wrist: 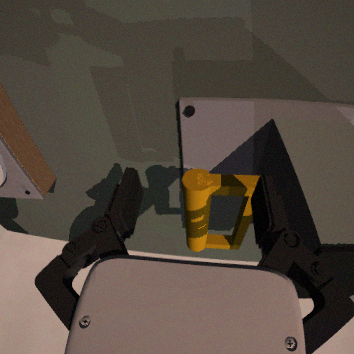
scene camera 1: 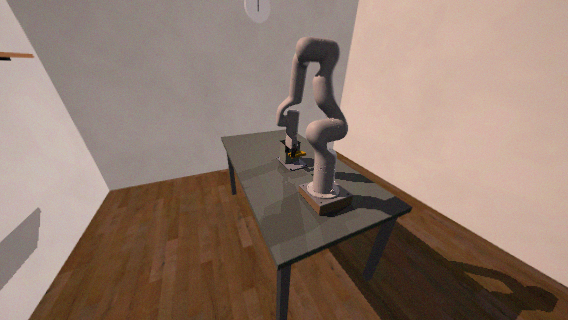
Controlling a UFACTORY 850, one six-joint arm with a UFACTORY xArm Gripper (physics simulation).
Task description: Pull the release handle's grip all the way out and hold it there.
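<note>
The yellow release handle (scene camera 1: 297,154) (wrist: 196,212) stands out from the side of a dark housing (wrist: 295,165). Its round grip bar is on the left in the wrist view, joined by two arms to a back bar. My gripper (scene camera 1: 294,150) (wrist: 196,182) is open and empty. The grip bar lies between its two wide-set fingers, nearer the right finger, and neither finger touches the bar. The right finger is beside the handle's back bar and hides part of the housing; whether it touches there I cannot tell.
The housing sits on a light metal base plate (scene camera 1: 295,167) (wrist: 215,120) with a bolt at its corner. My arm's wood-sided mount (scene camera 1: 332,205) (wrist: 27,145) is at the left in the wrist view. Both stand on the grey-green table (scene camera 1: 265,200) (wrist: 150,50).
</note>
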